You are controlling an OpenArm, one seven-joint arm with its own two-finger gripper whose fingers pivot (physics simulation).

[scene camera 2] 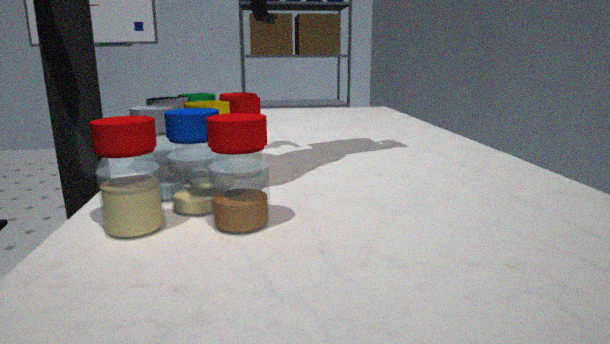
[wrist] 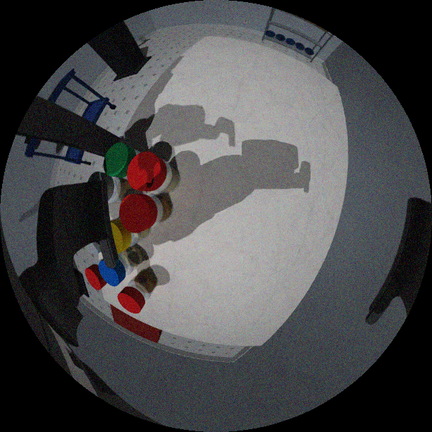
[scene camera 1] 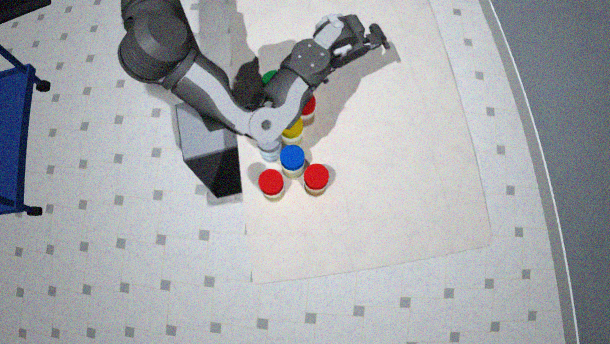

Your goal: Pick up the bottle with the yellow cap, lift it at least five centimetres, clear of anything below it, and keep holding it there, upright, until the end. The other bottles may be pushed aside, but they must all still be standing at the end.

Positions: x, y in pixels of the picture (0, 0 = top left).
blue-capped bottle: scene camera 2; wrist 131, 257; scene camera 1
red-capped bottle: scene camera 2; wrist 132, 297; scene camera 1
same spot on red-capped bottle: point(scene camera 2: 238, 172) = point(scene camera 1: 318, 191)
same spot on blue-capped bottle: point(scene camera 2: 189, 157) = point(scene camera 1: 293, 172)
